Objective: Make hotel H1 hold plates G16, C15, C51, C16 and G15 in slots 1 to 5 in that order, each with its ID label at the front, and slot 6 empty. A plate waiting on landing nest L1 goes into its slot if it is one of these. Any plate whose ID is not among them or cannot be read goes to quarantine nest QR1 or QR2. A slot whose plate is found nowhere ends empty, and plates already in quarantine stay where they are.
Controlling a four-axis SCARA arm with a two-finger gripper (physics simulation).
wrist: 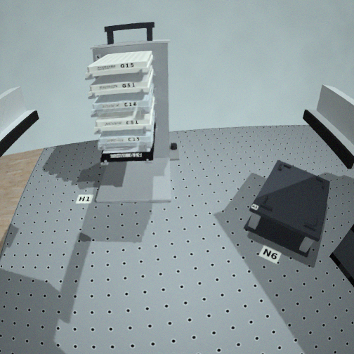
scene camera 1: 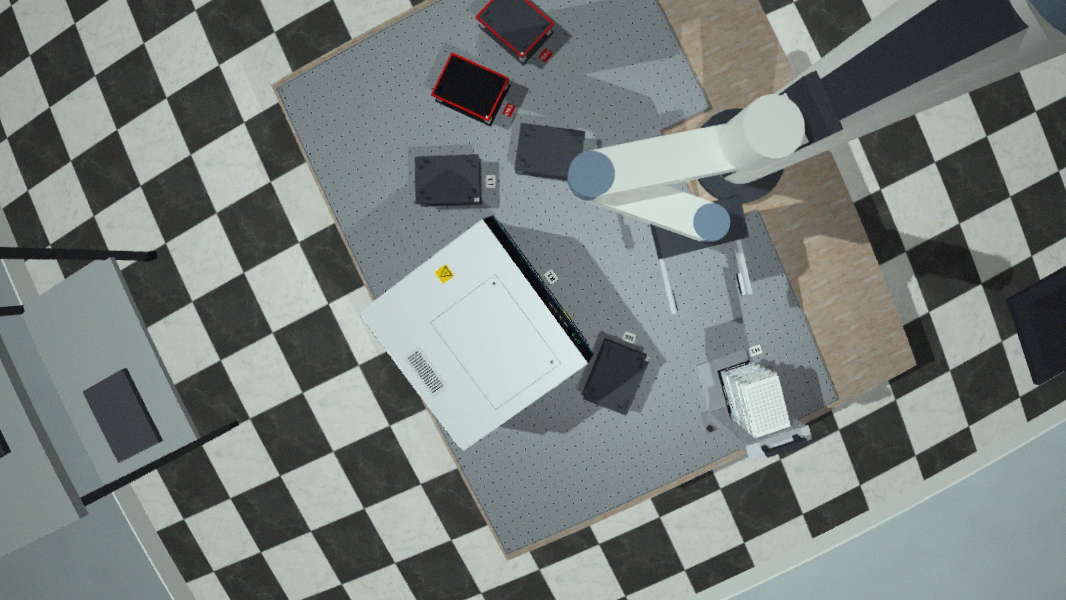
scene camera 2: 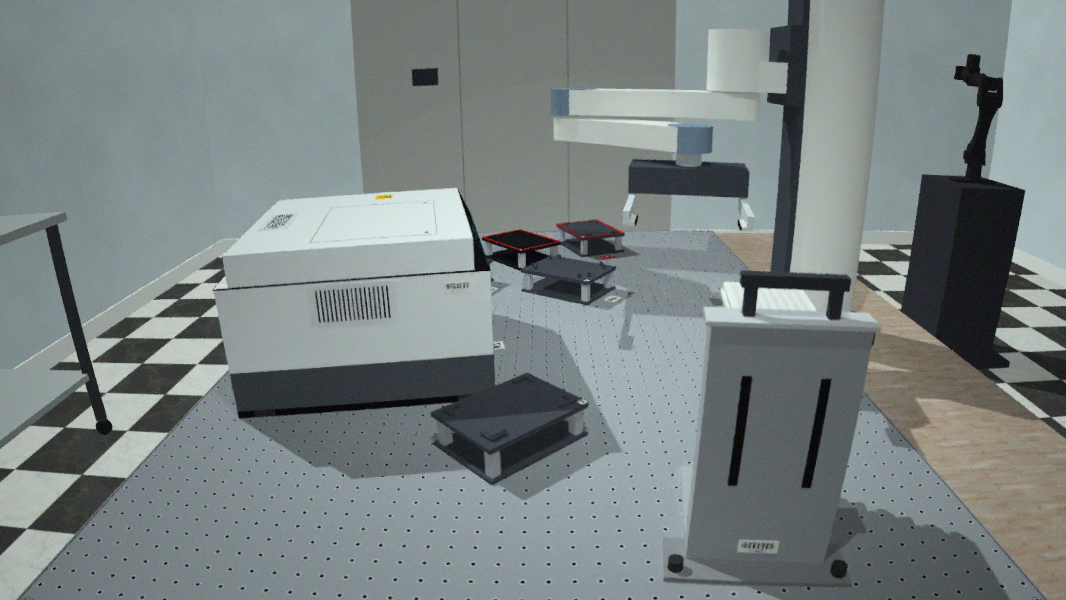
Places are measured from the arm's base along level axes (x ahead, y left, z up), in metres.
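Pixels of known places: gripper, fingertip midpoint: (scene camera 1: 710, 303) (scene camera 2: 688, 220).
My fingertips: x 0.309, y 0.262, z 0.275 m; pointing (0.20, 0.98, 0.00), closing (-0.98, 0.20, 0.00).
For each thing: its top centre in the pictures, then the offset to it from my fingertips.
- Landing nest L1 at its top centre: (scene camera 1: 445, 178) dz -0.202, dx +0.407, dy -0.528 m
- dark nest at its top centre: (scene camera 2: 568, 263) (scene camera 1: 549, 149) dz -0.202, dx +0.143, dy -0.477 m
- Nest N6 at its top centre: (scene camera 2: 509, 403) (scene camera 1: 617, 379) dz -0.206, dx +0.238, dy +0.116 m
- white boxy device R1 at its top centre: (scene camera 2: 358, 215) (scene camera 1: 472, 337) dz -0.019, dx +0.486, dy -0.152 m
Hotel H1 (scene camera 1: 798, 433) (scene camera 2: 783, 439) (wrist: 162, 100) is a grey upright rack with a black handle. In the wrist view it holds a stack of several plates, labels facing the camera. From the top down I read G15 (wrist: 127, 65), G51 (wrist: 128, 85), C16 (wrist: 130, 104), one like C31 or C51 (wrist: 132, 122), C15 (wrist: 133, 139) and, at the bottom, one like G16 (wrist: 132, 155). The gripper (scene camera 1: 710, 301) (scene camera 2: 689, 222) (wrist: 171, 116) is open and empty, raised above the board and facing H1 from a distance. Landing nest L1 (scene camera 1: 447, 178) shows no plate.
Two red-rimmed quarantine nests (scene camera 1: 469, 87) (scene camera 1: 514, 26) show no plates. A dark nest (scene camera 1: 549, 151) (scene camera 2: 568, 269) stands near L1. Nest N6 (scene camera 1: 615, 374) (scene camera 2: 510, 409) (wrist: 292, 197) stands between H1 and the white boxy device R1 (scene camera 1: 477, 335) (scene camera 2: 358, 320).
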